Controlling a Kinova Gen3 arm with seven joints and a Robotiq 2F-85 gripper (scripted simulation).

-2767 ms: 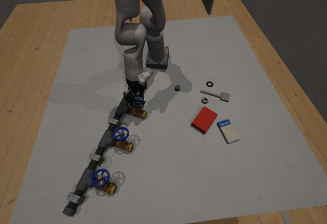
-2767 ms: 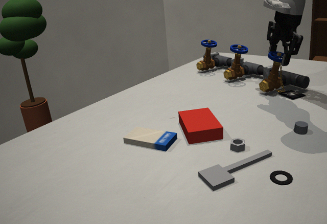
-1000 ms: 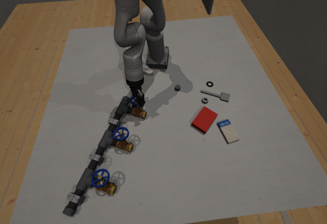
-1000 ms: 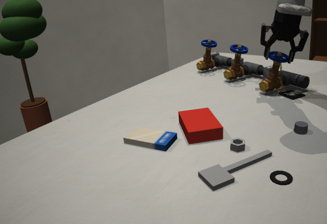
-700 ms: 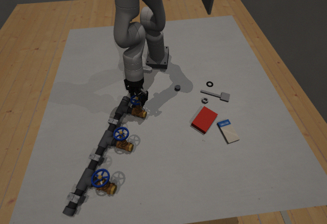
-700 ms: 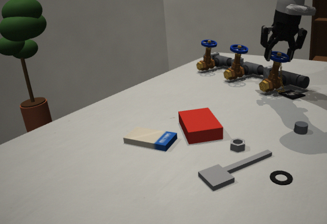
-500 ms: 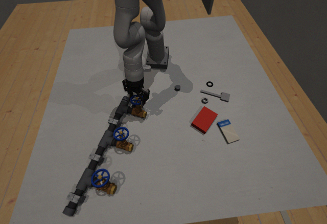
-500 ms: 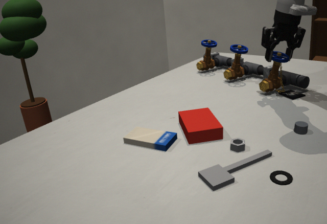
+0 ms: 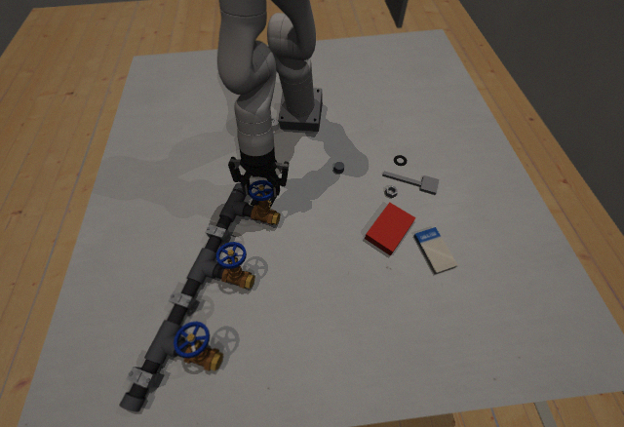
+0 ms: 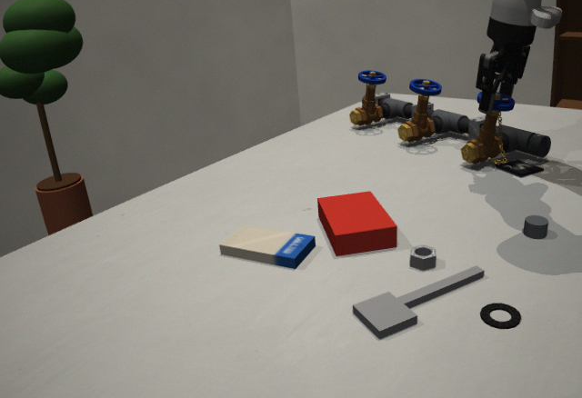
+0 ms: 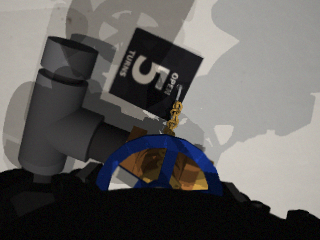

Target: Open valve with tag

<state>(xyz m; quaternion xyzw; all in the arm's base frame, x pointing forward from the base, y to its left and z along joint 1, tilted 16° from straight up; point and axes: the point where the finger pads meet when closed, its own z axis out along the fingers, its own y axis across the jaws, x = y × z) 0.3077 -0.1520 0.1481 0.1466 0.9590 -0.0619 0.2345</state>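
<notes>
Now: hand 40 mm past the black tag and 120 mm above it. The rest, counted from my hand: red block (130 mm ahead, 310 mm to the left, 110 mm below); small grey cylinder (100 mm behind, 230 mm to the left, 110 mm below); grey paddle-shaped tool (440 mm to the left, 120 mm below).
</notes>
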